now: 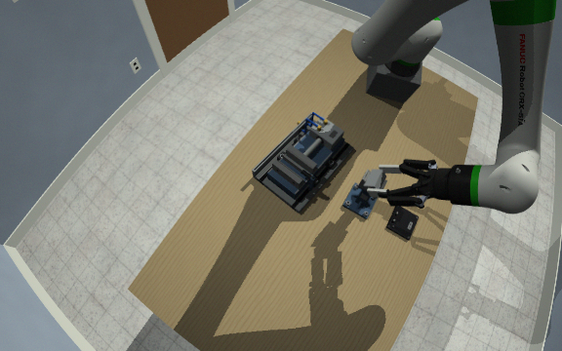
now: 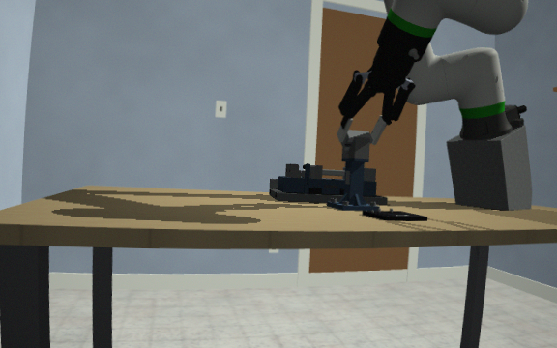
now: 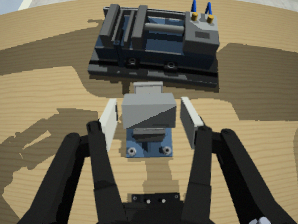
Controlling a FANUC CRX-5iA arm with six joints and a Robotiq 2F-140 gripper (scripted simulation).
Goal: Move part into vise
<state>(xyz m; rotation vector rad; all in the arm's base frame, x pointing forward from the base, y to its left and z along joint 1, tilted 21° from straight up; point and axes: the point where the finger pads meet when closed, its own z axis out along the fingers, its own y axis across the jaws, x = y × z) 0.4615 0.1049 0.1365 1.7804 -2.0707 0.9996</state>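
Right now the part is 3 cm below my hand and 1 cm to the right of it. Also, from my hand: V-block post: 12 cm below, 2 cm to the right; then work stop rod: 20 cm to the right, 9 cm below, 6 cm ahead; then infeed plate: 17 cm below, 14 cm to the left, 1 cm behind.
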